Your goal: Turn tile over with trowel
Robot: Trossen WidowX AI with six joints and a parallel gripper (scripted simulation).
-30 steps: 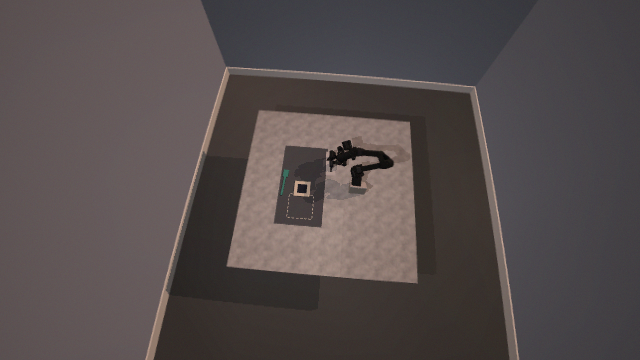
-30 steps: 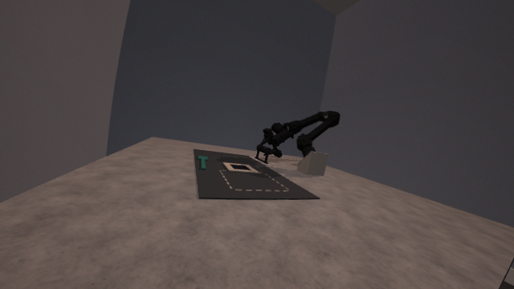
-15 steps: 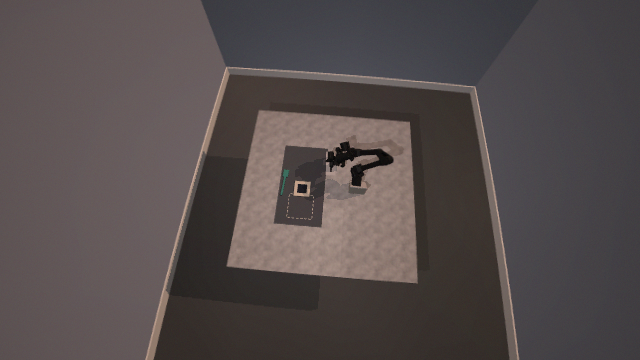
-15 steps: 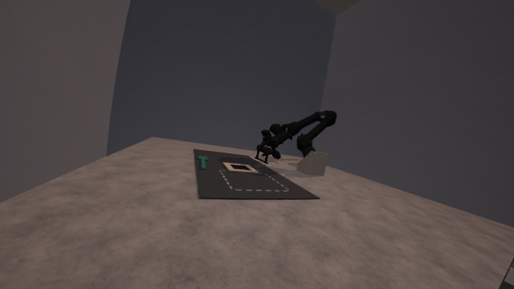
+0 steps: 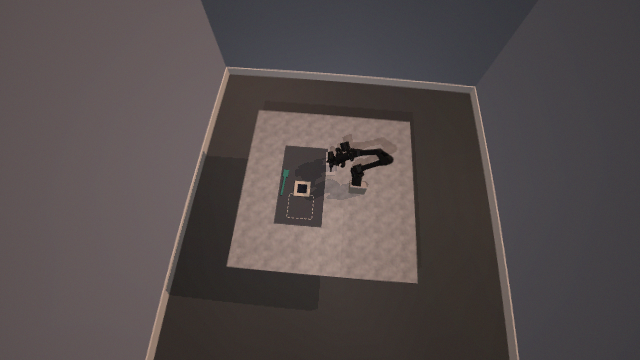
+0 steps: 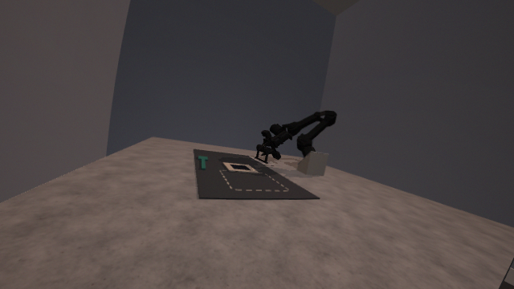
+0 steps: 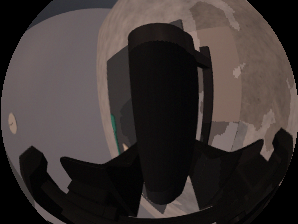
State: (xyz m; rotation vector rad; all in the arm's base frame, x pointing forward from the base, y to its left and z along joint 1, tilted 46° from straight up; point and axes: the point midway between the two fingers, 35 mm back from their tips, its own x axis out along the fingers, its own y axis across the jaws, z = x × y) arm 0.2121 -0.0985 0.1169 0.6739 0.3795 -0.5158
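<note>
The dark mat lies 19 cm to the left of my gripper tip, 16 cm ahead of it and 7 cm below it. From my gripper tip the other things lie so: teal trowel: 30 cm ahead, 18 cm to the left, 4 cm below; then tan tile: 23 cm to the left, 15 cm ahead, 4 cm below.
</note>
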